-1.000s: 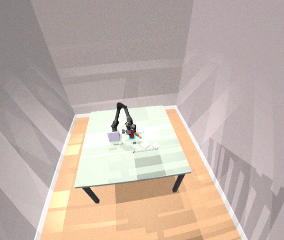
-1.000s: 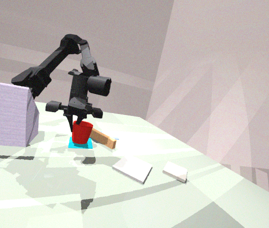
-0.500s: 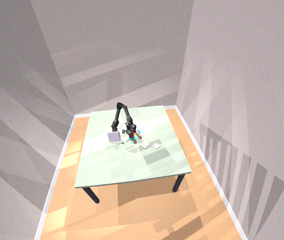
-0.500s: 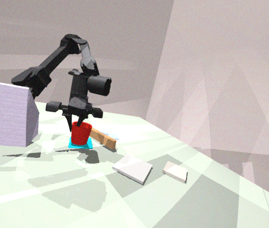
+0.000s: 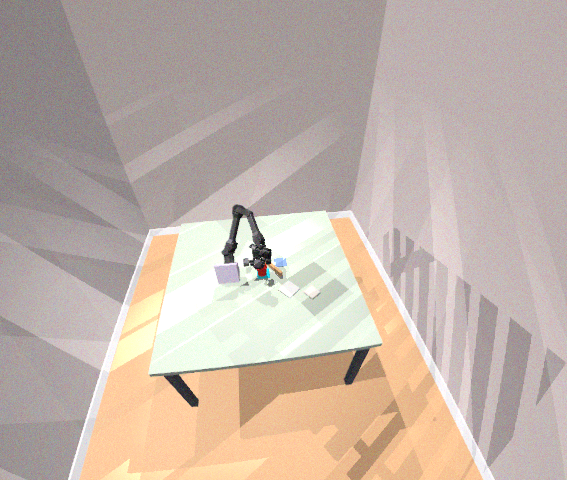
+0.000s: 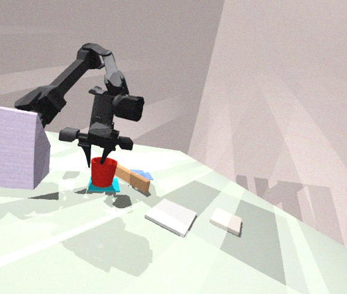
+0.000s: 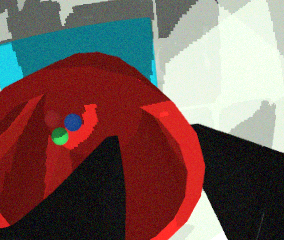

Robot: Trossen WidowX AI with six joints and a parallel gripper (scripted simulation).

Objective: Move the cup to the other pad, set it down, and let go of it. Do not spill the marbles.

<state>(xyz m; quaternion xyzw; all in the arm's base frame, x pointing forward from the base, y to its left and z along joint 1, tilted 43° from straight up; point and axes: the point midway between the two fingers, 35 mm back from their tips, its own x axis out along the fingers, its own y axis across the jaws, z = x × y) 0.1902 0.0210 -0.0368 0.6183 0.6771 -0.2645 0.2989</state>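
My gripper tip is now 30 mm short of the red cup and 10 mm above it. Also, from my gripper tip: cyan pad 60 mm below, 30 mm ahead; blue marble 40 mm ahead, 30 mm below; green marble 40 mm ahead, 30 mm below, 10 mm to the left.
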